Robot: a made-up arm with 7 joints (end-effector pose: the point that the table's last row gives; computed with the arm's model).
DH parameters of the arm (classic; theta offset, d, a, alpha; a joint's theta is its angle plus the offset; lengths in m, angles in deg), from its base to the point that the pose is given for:
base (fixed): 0 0.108 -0.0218 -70
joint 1: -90 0.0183 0.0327 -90
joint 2: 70 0.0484 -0.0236 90
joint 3: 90 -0.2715 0.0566 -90
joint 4: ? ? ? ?
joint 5: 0 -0.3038 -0.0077 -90
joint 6: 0 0.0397 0.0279 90
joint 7: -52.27 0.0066 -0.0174 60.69
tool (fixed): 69.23 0.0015 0 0
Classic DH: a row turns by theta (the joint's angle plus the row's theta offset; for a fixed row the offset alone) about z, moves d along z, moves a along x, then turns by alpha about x.
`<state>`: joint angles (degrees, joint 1 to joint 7).
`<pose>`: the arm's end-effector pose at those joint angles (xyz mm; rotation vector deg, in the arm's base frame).
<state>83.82 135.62 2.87 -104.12 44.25 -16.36 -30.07</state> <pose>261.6 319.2 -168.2 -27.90 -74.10 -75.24</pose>
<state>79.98 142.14 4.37 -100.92 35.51 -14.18 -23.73</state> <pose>319.6 287.4 -149.7 -30.23 -70.84 -87.32</pose>
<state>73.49 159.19 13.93 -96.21 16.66 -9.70 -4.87</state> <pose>427.8 149.6 -110.5 -33.98 -68.60 -111.14</pose>
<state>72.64 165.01 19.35 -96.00 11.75 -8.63 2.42</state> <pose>443.9 85.7 -105.5 -36.84 -71.00 -115.48</pose>
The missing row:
joint 4: 0 0.0166 -0.0304 90
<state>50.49 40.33 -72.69 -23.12 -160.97 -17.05 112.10</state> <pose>-374.1 232.0 -229.6 -49.46 3.61 -70.12</pose>
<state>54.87 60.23 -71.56 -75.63 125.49 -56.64 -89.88</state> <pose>-310.7 208.6 -209.0 45.09 -52.32 -31.74</pose>
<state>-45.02 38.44 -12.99 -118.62 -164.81 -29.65 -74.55</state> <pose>336.2 -58.0 232.6 -64.50 -86.89 89.84</pose>
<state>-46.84 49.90 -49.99 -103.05 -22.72 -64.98 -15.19</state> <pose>380.1 -52.1 150.9 72.07 88.03 51.98</pose>
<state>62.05 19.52 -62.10 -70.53 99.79 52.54 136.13</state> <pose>-262.2 -101.7 -344.4 -109.78 -129.18 -47.70</pose>
